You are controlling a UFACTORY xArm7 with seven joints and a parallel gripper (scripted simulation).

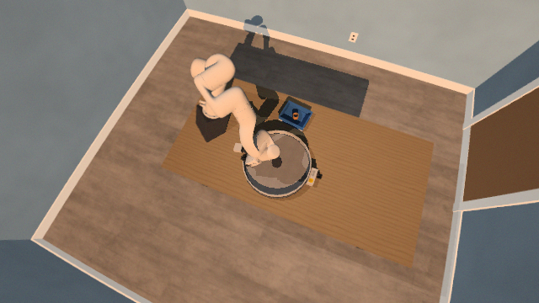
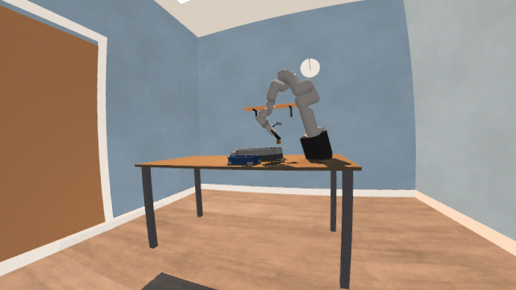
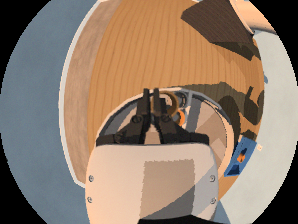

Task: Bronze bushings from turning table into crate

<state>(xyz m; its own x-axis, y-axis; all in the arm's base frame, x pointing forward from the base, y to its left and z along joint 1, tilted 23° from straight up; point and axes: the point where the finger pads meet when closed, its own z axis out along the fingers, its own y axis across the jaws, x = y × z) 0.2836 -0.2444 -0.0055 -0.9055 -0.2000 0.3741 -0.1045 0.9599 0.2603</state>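
The blue crate lies 20 cm ahead of my hand, 42 cm to the left of it and 15 cm below it. From my hand the other things lie so: round grey turning table: 17 cm ahead, 6 cm to the left, 12 cm below.
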